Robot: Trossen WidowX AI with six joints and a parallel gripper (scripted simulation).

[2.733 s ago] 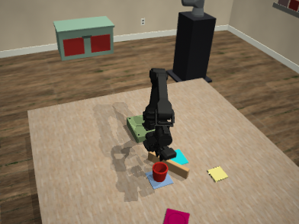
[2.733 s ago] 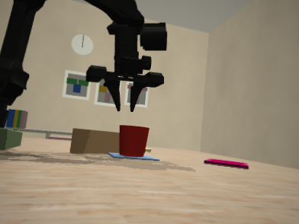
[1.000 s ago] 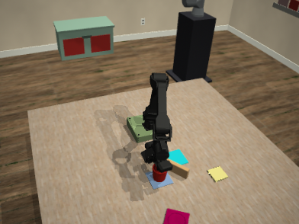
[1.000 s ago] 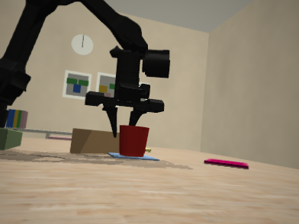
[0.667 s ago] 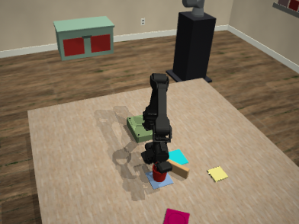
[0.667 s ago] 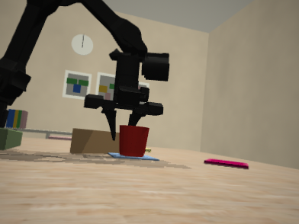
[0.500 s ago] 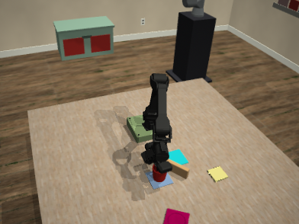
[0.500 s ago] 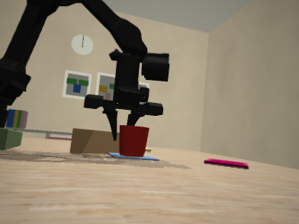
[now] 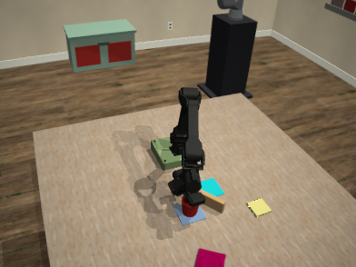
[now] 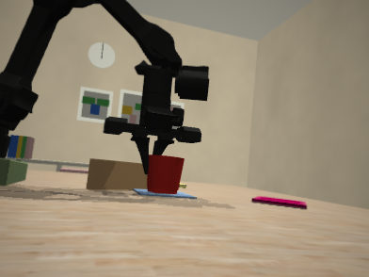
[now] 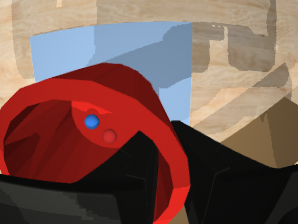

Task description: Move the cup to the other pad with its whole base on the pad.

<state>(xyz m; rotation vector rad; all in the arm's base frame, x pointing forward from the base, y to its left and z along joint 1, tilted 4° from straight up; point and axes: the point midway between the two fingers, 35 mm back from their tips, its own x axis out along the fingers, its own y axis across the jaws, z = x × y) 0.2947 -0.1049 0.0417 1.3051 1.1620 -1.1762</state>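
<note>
Now: the red cup 30 mm ahead of my hand and 50 mm below it. The rest, counted from my hand: wooden bar 10 mm behind, 70 mm to the left, 50 mm below.
</note>
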